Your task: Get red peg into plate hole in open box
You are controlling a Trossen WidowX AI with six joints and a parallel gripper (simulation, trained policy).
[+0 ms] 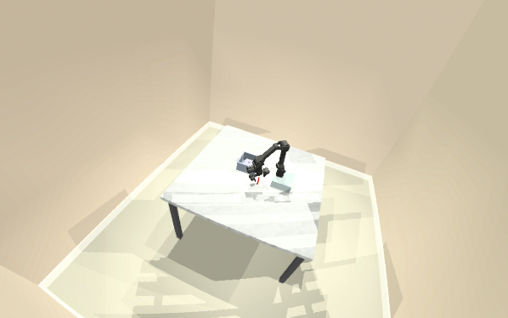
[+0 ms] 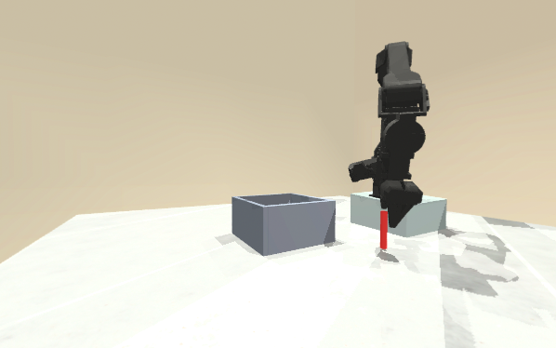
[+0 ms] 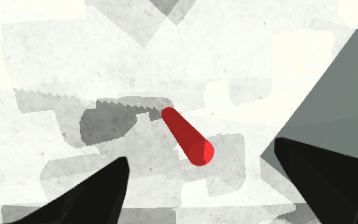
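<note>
The red peg is 1 cm ahead of my gripper tip and 3 cm below it. The rest, counted from my gripper tip: grey box 17 cm ahead, 18 cm to the right, 4 cm below; plate 17 cm ahead, 18 cm to the right, 2 cm below.
</note>
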